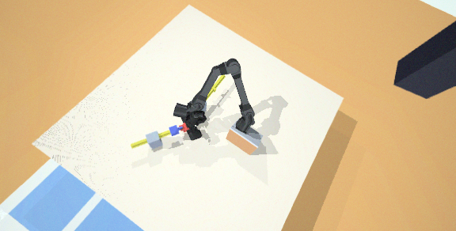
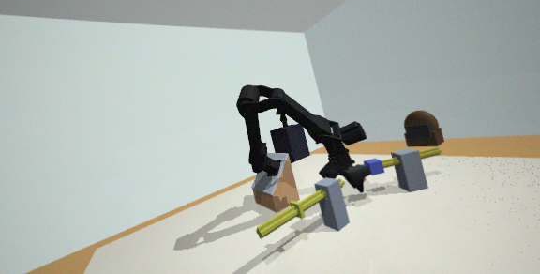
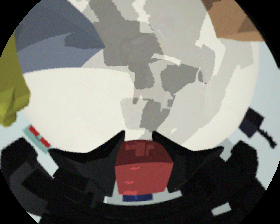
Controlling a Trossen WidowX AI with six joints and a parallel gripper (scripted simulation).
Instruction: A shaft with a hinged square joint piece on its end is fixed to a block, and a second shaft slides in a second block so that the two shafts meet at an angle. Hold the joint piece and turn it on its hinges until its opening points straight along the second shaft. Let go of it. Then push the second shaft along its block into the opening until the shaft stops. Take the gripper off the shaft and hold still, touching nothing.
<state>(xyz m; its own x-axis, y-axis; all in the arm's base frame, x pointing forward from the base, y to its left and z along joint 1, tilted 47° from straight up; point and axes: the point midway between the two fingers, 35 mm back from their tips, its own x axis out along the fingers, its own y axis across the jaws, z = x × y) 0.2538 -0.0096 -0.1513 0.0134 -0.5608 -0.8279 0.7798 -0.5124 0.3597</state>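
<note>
My gripper tip is now 5 cm below the red square joint piece.
</note>
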